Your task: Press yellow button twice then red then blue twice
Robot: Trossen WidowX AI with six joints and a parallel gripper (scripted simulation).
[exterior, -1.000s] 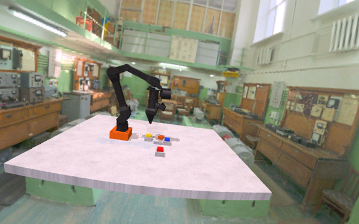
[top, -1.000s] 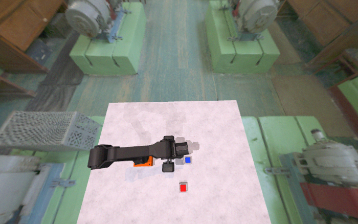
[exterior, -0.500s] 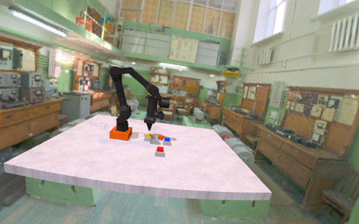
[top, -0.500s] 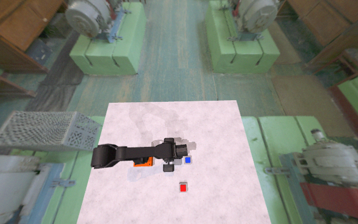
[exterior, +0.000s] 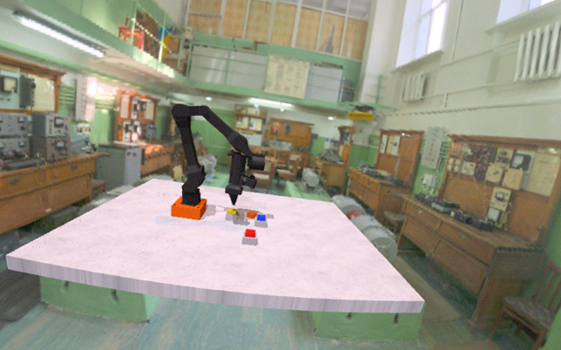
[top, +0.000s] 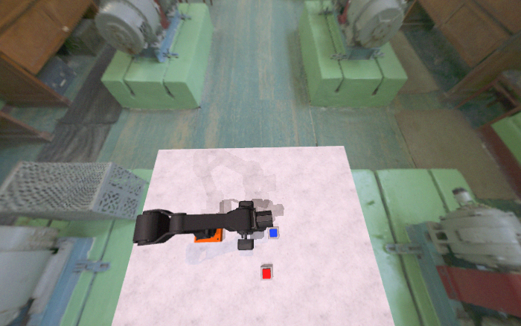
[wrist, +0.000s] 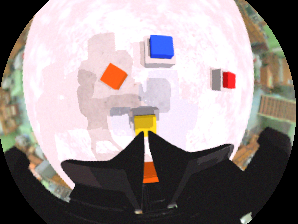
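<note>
Right now my gripper tip is 3 cm above the yellow button. From my gripper tip the other things lie so: orange block (7 cm ahead, 6 cm to the left, 5 cm below); then blue button (12 cm ahead, 1 cm to the right, 3 cm below); then red button (11 cm ahead, 17 cm to the right, 3 cm below).
</note>
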